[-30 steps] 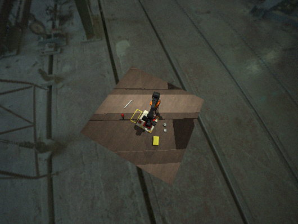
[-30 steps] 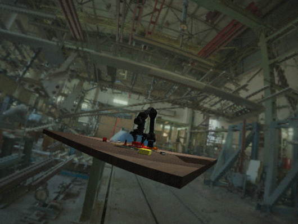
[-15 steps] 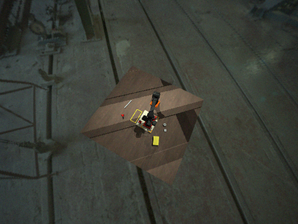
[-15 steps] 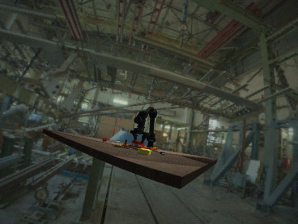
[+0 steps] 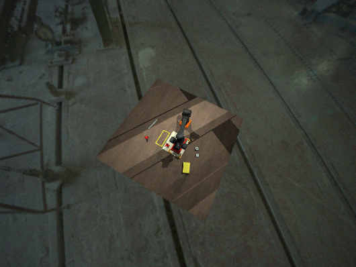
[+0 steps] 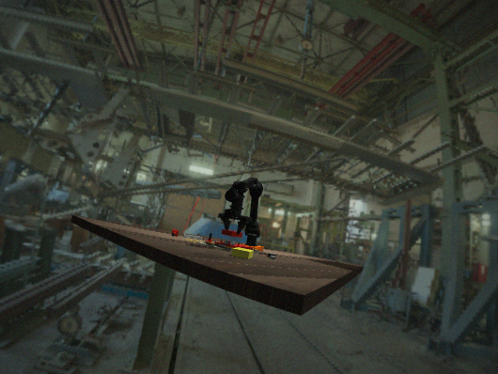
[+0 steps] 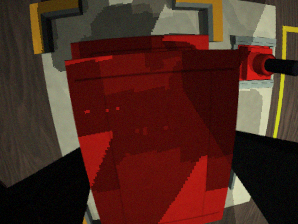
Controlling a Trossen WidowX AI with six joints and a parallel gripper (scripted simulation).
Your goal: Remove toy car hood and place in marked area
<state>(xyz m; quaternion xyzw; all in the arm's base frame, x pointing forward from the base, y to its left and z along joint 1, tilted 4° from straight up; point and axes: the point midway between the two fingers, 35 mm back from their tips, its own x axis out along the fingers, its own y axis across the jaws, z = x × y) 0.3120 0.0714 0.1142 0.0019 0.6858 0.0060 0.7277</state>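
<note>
The grey mount lies 4 cm ahead of my gripper tip, 11 cm to the right of it and 4 cm below it. Also, from my gripper tip: yellow block (16 cm ahead, 19 cm to the left, 6 cm below); then white rod (11 cm behind, 39 cm to the right, 7 cm below); then red hood (1 cm above).
</note>
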